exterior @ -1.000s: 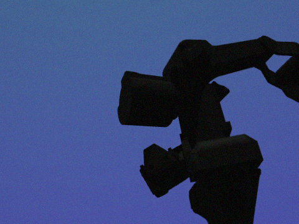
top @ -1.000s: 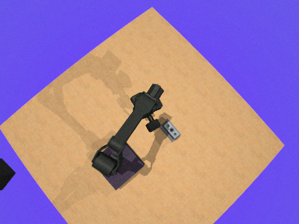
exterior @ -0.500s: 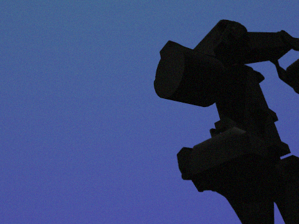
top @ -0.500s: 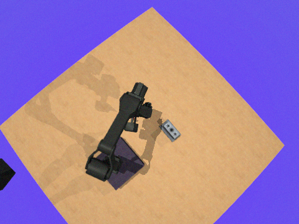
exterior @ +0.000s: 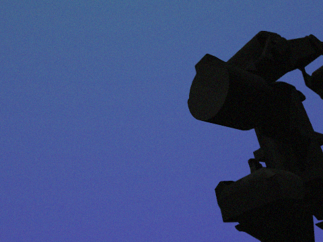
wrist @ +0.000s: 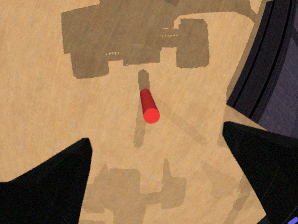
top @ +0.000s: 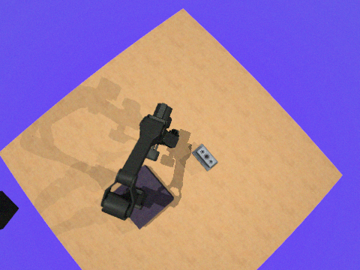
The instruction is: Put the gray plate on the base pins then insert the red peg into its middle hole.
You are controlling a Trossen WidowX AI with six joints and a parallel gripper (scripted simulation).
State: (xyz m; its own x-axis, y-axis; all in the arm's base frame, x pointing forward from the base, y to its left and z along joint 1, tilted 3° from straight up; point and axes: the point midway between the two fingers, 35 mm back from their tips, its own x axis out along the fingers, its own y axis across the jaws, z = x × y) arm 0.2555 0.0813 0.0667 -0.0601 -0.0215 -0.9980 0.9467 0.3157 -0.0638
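Now: gripper tip 8 cm above the red peg. Also, from my gripper tip: gray plate: 22 cm to the right, 8 cm ahead, 7 cm below; then base: 22 cm to the right, 11 cm below, 8 cm ahead.
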